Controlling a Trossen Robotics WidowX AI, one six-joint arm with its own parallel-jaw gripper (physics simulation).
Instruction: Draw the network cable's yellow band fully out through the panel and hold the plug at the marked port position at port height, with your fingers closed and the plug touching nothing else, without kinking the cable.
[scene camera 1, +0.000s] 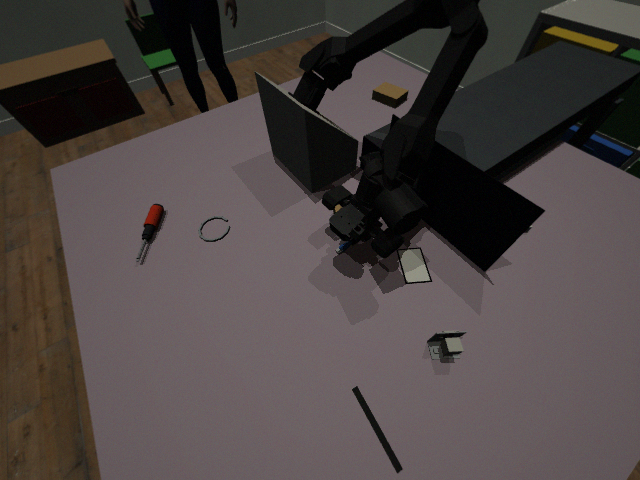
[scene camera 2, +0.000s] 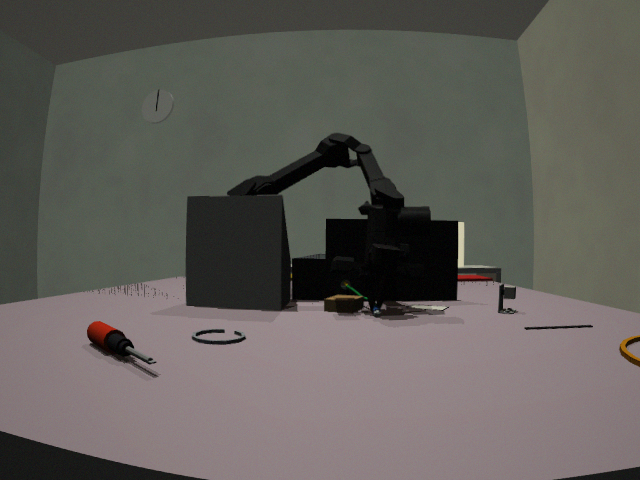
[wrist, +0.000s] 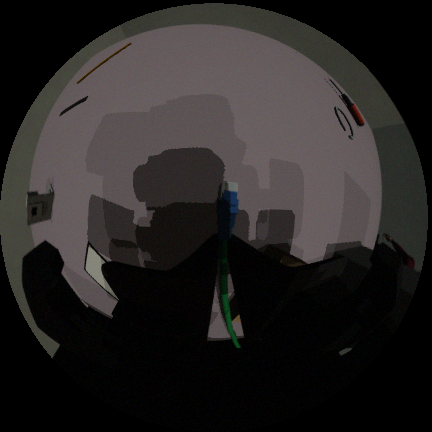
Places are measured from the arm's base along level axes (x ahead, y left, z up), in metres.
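Pixels of known places: gripper, fingertip midpoint: (scene camera 1: 351, 242) (scene camera 2: 375, 312) (wrist: 221, 238); arm's base, origin of the base link: (scene camera 1: 303, 103) (scene camera 2: 236, 226).
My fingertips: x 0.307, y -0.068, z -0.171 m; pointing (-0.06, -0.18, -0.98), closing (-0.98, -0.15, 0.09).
For each thing: its middle in the pictures, then the offset to it from my fingertips. "pt": a spot on its surface instead.
- network cable's blue plug, body centre: (wrist: 226, 210) (scene camera 2: 376, 310) (scene camera 1: 344, 246) 0.007 m up, 0.002 m ahead, 0.023 m right
- green cable, surface spot: (wrist: 225, 295) pt 0.020 m up, 0.008 m back, 0.041 m left
- round opening, surface spot: (scene camera 2: 345, 284) pt 0.037 m up, 0.067 m back, 0.183 m left
- black panel, body centre: (scene camera 1: 438, 193) (scene camera 2: 393, 261) 0.096 m up, 0.050 m ahead, 0.185 m left
- small bracket with a pale block, body centre: (scene camera 1: 448, 345) (scene camera 2: 507, 298) 0.025 m up, 0.279 m ahead, 0.001 m left
- white outlined card, body centre: (wrist: 107, 279) (scene camera 2: 428, 307) (scene camera 1: 413, 264) 0.003 m down, 0.121 m ahead, 0.078 m left
- tan block, body centre: (wrist: 272, 290) (scene camera 2: 344, 303) 0.010 m up, 0.063 m back, 0.047 m left
- screwdriver, body centre: (scene camera 2: 120, 345) (scene camera 1: 148, 232) 0.012 m up, 0.293 m back, 0.393 m right
- open ring, body centre: (scene camera 2: 218, 336) (scene camera 1: 214, 228) (wrist: 344, 121) 0.000 m up, 0.224 m back, 0.255 m right
- dark strip, body centre: (scene camera 2: 559, 327) (scene camera 1: 375, 426) 0.002 m down, 0.304 m ahead, 0.176 m right
The network cable's blue plug (scene camera 1: 341, 248) (scene camera 2: 376, 311) (wrist: 229, 205) has a clear tip that points away from the fingers, low over the table. My gripper (scene camera 2: 375, 303) (wrist: 221, 238) is shut on the green cable (scene camera 2: 356, 291) (wrist: 225, 295) right behind the plug. In the scene camera 2 view the cable runs up and left from the fingers to a round opening (scene camera 2: 345, 284) by the black panel (scene camera 1: 480, 217) (scene camera 2: 439, 258). It bends gently in the wrist view. The yellow band cannot be made out. A small bracket with a pale block (scene camera 1: 451, 345) (scene camera 2: 509, 291) (wrist: 40, 207) stands on the right.
A tall grey angled screen (scene camera 1: 310, 144) (scene camera 2: 235, 253) stands left of the arm. A white outlined card (scene camera 1: 414, 266) (wrist: 97, 270) lies near the gripper. A tan block (scene camera 2: 343, 303) sits left of the fingers. A screwdriver (scene camera 1: 153, 217) (scene camera 2: 100, 334), an open ring (scene camera 1: 200, 233) and a dark strip (scene camera 1: 377, 428) lie farther out.
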